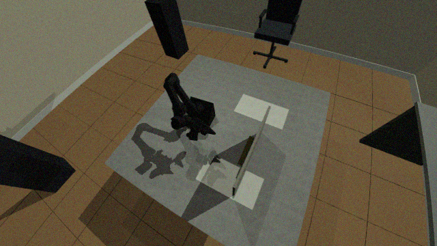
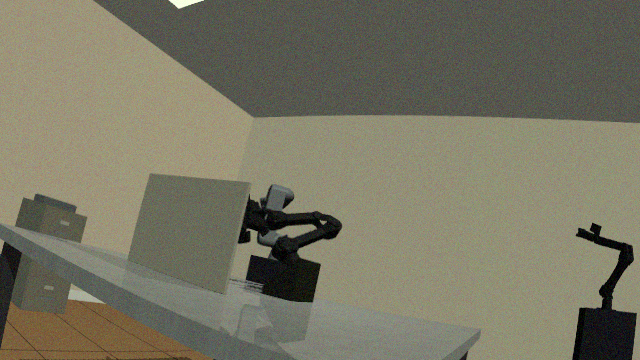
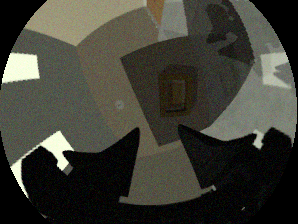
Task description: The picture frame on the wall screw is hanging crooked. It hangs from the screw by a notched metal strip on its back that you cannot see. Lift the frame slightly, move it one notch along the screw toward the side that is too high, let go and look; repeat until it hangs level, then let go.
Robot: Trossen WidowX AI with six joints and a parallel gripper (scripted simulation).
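Right now my gripper tip is 200 mm short of the picture frame, 90 mm above it and 20 mm to the right of it. Round my gripper tip: thin upright wall panel (210 mm ahead, 100 mm below, 30 mm to the left).
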